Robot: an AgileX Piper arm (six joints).
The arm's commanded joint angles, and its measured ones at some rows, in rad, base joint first. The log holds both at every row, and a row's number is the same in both.
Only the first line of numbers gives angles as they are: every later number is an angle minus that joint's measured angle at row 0.
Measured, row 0:
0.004, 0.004, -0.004, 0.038, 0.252, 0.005
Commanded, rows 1 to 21:
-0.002, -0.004, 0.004, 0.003, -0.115, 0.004
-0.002, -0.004, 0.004, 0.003, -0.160, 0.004
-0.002, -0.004, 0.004, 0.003, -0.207, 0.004
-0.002, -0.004, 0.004, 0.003, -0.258, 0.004
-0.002, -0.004, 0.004, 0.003, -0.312, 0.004
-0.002, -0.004, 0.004, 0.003, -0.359, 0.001
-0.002, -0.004, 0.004, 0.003, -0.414, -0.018
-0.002, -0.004, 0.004, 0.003, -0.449, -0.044
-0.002, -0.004, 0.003, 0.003, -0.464, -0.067
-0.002, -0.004, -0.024, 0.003, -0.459, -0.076
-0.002, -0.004, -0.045, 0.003, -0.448, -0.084
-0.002, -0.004, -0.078, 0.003, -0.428, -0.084
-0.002, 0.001, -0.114, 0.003, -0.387, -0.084
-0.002, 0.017, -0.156, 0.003, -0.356, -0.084
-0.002, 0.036, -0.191, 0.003, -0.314, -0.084
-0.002, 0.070, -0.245, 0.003, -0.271, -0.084
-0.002, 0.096, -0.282, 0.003, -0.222, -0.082
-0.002, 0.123, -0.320, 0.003, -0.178, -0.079
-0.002, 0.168, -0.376, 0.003, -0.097, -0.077
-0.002, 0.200, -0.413, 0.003, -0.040, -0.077
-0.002, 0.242, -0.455, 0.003, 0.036, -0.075
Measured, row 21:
0.000, 0.116, -0.312, 0.004, -0.210, -0.071
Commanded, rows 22 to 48:
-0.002, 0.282, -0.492, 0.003, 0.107, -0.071
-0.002, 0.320, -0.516, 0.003, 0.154, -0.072
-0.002, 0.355, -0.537, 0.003, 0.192, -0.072
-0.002, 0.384, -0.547, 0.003, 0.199, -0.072
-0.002, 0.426, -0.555, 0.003, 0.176, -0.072
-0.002, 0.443, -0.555, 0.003, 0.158, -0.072
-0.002, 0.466, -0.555, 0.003, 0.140, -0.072
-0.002, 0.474, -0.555, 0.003, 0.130, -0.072
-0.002, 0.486, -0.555, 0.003, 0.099, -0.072
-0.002, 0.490, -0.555, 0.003, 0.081, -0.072
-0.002, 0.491, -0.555, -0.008, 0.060, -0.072
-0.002, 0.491, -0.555, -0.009, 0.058, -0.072
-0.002, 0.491, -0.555, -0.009, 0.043, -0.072
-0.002, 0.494, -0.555, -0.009, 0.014, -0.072
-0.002, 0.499, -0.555, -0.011, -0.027, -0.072
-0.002, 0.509, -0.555, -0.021, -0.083, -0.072
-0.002, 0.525, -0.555, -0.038, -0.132, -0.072
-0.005, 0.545, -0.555, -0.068, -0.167, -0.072
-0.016, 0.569, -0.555, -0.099, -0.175, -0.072
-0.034, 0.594, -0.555, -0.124, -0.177, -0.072
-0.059, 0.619, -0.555, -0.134, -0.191, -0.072
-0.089, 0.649, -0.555, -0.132, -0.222, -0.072
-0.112, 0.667, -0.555, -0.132, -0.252, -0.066
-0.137, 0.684, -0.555, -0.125, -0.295, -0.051
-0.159, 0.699, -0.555, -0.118, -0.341, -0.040
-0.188, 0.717, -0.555, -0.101, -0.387, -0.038
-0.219, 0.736, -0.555, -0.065, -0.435, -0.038
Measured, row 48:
-0.126, 0.676, -0.550, -0.116, -0.266, -0.057
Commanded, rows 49 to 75:
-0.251, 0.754, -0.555, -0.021, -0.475, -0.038
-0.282, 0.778, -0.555, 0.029, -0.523, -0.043
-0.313, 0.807, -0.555, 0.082, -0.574, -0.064
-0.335, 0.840, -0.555, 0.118, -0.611, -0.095
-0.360, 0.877, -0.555, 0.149, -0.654, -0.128
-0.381, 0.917, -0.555, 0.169, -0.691, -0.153
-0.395, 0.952, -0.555, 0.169, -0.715, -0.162
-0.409, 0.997, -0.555, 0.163, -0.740, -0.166
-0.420, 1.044, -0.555, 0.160, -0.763, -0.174
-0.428, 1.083, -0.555, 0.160, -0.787, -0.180
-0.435, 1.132, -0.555, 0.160, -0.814, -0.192
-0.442, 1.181, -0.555, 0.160, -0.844, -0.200
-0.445, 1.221, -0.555, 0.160, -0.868, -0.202
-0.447, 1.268, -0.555, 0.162, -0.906, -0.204
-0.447, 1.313, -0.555, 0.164, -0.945, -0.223
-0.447, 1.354, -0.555, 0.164, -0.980, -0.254
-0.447, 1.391, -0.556, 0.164, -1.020, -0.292
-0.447, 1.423, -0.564, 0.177, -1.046, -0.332
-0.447, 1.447, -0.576, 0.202, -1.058, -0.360
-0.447, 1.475, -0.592, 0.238, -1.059, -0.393
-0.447, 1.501, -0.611, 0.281, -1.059, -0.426
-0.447, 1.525, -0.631, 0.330, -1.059, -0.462
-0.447, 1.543, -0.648, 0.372, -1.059, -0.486
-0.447, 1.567, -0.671, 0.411, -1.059, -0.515
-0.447, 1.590, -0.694, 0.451, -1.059, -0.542
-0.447, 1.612, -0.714, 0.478, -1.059, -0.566
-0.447, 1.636, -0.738, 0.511, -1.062, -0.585
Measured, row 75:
-0.441, 1.561, -0.661, 0.369, -1.038, -0.479
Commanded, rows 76 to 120:
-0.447, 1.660, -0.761, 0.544, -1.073, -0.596
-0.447, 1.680, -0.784, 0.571, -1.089, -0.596
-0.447, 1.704, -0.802, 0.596, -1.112, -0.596
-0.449, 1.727, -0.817, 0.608, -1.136, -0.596
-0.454, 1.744, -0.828, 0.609, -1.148, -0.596
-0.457, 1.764, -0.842, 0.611, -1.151, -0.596
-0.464, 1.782, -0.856, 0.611, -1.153, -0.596
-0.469, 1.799, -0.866, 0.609, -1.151, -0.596
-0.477, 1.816, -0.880, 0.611, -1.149, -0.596
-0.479, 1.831, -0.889, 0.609, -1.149, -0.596
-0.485, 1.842, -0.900, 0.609, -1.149, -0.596
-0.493, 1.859, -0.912, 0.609, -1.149, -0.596
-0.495, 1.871, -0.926, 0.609, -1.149, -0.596
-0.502, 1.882, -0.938, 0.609, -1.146, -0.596
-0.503, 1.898, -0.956, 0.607, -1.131, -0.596
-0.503, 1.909, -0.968, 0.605, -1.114, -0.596
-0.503, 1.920, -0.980, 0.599, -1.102, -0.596
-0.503, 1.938, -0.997, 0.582, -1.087, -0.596
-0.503, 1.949, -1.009, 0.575, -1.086, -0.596
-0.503, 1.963, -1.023, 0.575, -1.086, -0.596
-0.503, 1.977, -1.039, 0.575, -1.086, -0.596
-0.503, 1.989, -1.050, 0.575, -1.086, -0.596
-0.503, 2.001, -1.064, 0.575, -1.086, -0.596
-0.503, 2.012, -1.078, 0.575, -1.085, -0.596
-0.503, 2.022, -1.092, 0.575, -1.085, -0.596
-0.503, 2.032, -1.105, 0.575, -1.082, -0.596
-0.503, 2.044, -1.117, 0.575, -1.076, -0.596
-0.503, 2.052, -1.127, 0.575, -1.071, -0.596
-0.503, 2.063, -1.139, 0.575, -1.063, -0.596
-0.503, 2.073, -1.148, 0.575, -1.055, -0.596
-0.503, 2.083, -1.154, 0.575, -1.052, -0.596
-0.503, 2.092, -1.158, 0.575, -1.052, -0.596
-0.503, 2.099, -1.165, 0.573, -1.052, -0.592
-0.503, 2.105, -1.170, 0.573, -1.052, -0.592
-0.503, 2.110, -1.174, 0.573, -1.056, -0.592
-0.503, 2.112, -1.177, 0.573, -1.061, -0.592
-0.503, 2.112, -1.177, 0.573, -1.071, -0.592
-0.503, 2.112, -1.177, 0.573, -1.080, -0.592
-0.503, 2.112, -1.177, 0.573, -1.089, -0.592
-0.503, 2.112, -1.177, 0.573, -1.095, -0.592
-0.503, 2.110, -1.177, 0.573, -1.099, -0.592
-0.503, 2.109, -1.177, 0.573, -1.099, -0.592
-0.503, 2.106, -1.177, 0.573, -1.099, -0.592
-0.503, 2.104, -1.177, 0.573, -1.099, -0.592
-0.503, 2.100, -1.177, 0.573, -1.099, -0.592
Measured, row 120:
-0.498, 2.112, -1.171, 0.579, -1.075, -0.587
